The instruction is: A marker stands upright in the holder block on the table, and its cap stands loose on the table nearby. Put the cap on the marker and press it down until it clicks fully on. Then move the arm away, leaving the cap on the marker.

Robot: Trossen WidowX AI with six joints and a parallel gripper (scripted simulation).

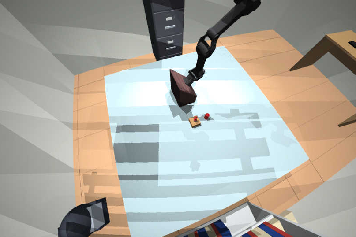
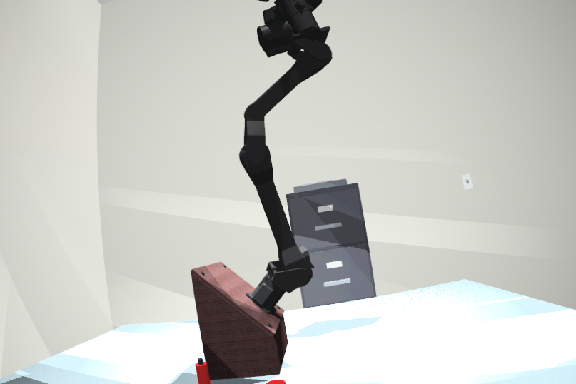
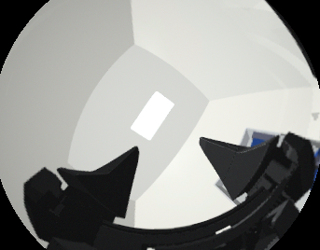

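The red cap lies 180 mm ahead of my gripper tip, 70 mm to the right of it and 840 mm below it.
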